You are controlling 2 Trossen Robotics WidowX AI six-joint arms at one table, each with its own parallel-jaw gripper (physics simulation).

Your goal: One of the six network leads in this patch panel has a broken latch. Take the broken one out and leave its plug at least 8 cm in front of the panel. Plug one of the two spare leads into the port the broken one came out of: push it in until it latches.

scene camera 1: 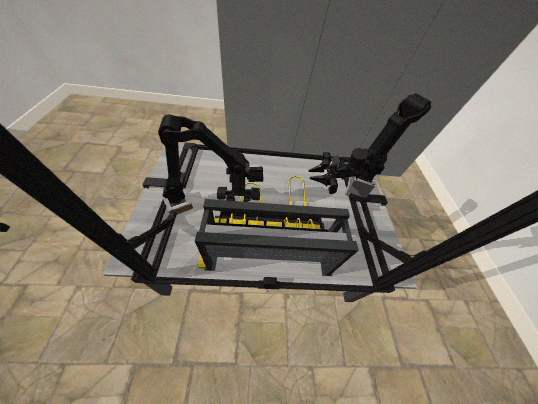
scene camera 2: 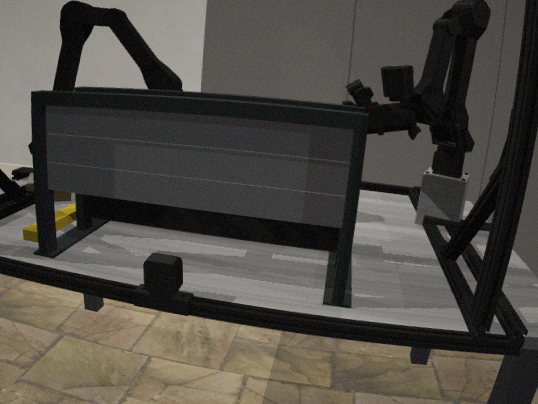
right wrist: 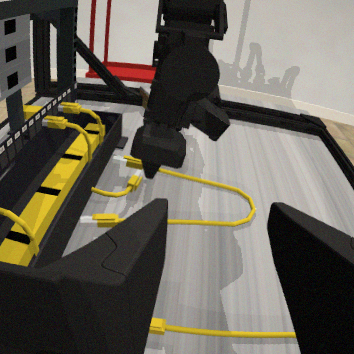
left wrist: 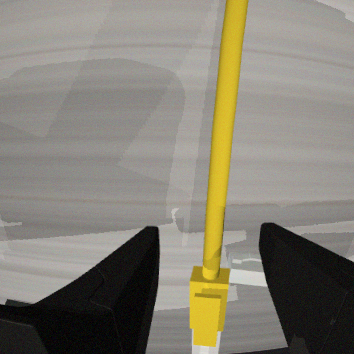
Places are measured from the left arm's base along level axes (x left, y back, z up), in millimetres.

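Pixels of known places: left gripper, fingertip midpoint: (right wrist: pixel 149 170) (left wrist: pixel 209 236); right gripper, fingertip midpoint: (scene camera 1: pixel 309 174) (right wrist: pixel 219 212); left arm's base, link origin: (scene camera 1: pixel 176 198); right arm's base, link origin: (scene camera 1: pixel 365 176) (scene camera 2: pixel 447 173).
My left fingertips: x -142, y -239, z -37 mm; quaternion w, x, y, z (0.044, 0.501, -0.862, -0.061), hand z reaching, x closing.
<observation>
Ahead of a thing's pixels: the offset from my left fingertips to its top centre. "spot": to the spot under its first point.
My left gripper (left wrist: pixel 209 236) (right wrist: pixel 149 170) is open, fingers either side of a spare lead's yellow plug @(dx -30, dy +18, dz +21 mm) (left wrist: pixel 207 307) (right wrist: pixel 132 161); contact cannot be told. That lead's other plug @(spot: dx -95, dy -86, dz +2 mm) (right wrist: pixel 106 220) lies nearer the right gripper. A pulled-out lead's plug @(spot: dx -38, dy -33, dz +9 mm) (right wrist: pixel 134 182) lies between them, its short cable running to the tray. The second spare lead (scene camera 1: pixel 297 178) (right wrist: pixel 230 333) lies in a loop. My right gripper (scene camera 1: pixel 311 173) (right wrist: pixel 219 212) is open and empty above the table. The patch panel @(spot: dx -170, dy +20, dz +79 mm) (right wrist: pixel 30 135) holds plugged leads @(spot: dx -104, dy +82, dz +84 mm) (right wrist: pixel 70 107); most ports are hidden. The broken latch cannot be made out.
The dark rack frame @(spot: dx -324, dy +42, dz +256 mm) (scene camera 1: pixel 275 242) (scene camera 2: pixel 200 102) stands over the panel. A black trough with a yellow, black-marked strip (right wrist: pixel 30 215) runs before the panel. A yellow block (scene camera 2: pixel 50 223) lies by the rack's left leg. A red stand (right wrist: pixel 120 71) is behind.
</observation>
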